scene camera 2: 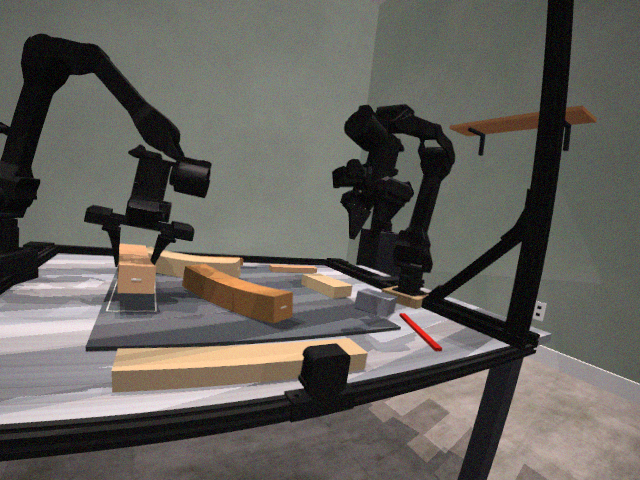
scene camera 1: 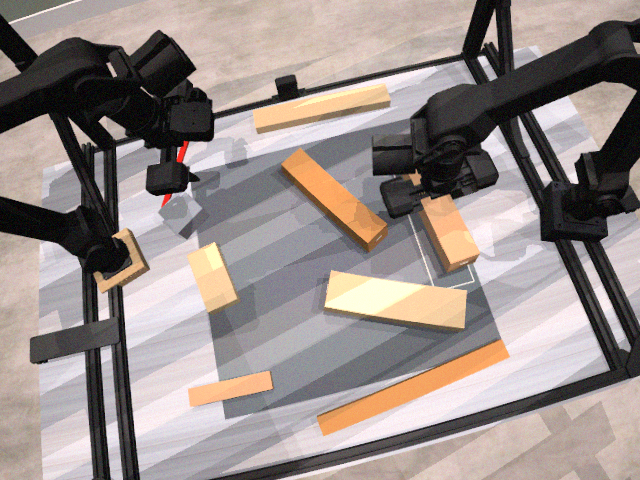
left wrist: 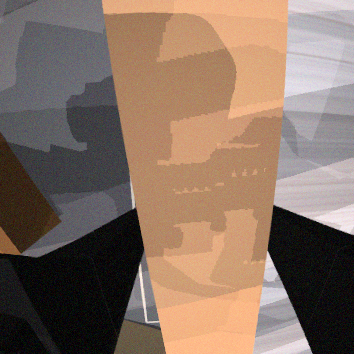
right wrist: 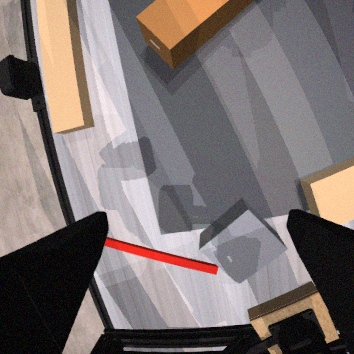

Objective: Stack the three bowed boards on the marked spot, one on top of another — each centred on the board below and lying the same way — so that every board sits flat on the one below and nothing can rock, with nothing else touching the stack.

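Places are measured from the left arm's base along level axes (x up, y ahead, z left), in millimetres.
Where they show: left gripper, between the fingertips: [scene camera 1: 434,203] [left wrist: 202,212]; right gripper, between the fingertips: [scene camera 2: 361,238] [scene camera 1: 198,155] [right wrist: 198,219]; left arm's base, origin of its link: [scene camera 1: 579,207]; right arm's base, origin of its link: [scene camera 2: 408,291] [scene camera 1: 113,259] [right wrist: 296,331].
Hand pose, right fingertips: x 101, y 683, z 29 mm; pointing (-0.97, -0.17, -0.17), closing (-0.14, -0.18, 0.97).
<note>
Each offset is from my right fingertips to the centre of the thing. Level surfaces: height alone.
My left gripper [scene camera 1: 434,192] [scene camera 2: 136,257] [left wrist: 202,212] is shut on a tan bowed board @(dx -100, dy -416, dz -5 mm) [scene camera 1: 450,234] [scene camera 2: 136,276] [left wrist: 200,140]. It holds the board low over the white marked rectangle [scene camera 1: 425,259] [scene camera 2: 130,310] [left wrist: 142,291], lying along it. I cannot tell whether the board touches the mat. A thick orange bowed board @(dx -123, dy -228, dz -2 mm) [scene camera 1: 334,199] [scene camera 2: 232,291] [right wrist: 182,24] lies diagonally at mid mat. A pale bowed board @(dx -123, dy -359, dz +180 mm) [scene camera 1: 395,300] [scene camera 2: 199,263] lies just in front of the rectangle. My right gripper [scene camera 1: 170,177] [scene camera 2: 356,229] [right wrist: 198,219] is open and empty, high over the left edge.
A long pale board [scene camera 1: 320,107] [scene camera 2: 223,364] [right wrist: 63,67] lies along the far rail. A small pale block @(dx -139, dy -26, dz +179 mm) [scene camera 1: 212,276] [scene camera 2: 326,285], a short strip @(dx -144, dy -100, dz +368 mm) [scene camera 1: 230,388] and a long orange strip @(dx -144, dy -410, dz +318 mm) [scene camera 1: 413,386] lie around the dark mat @(dx -152 mm) [scene camera 1: 294,357]. A grey cube @(dx -136, dy +68, dz +57 mm) [scene camera 1: 181,211] [scene camera 2: 375,301] [right wrist: 246,246] and a red stick @(dx -155, dy +125, dz -46 mm) [scene camera 2: 420,331] [right wrist: 161,256] lie under my right gripper.
</note>
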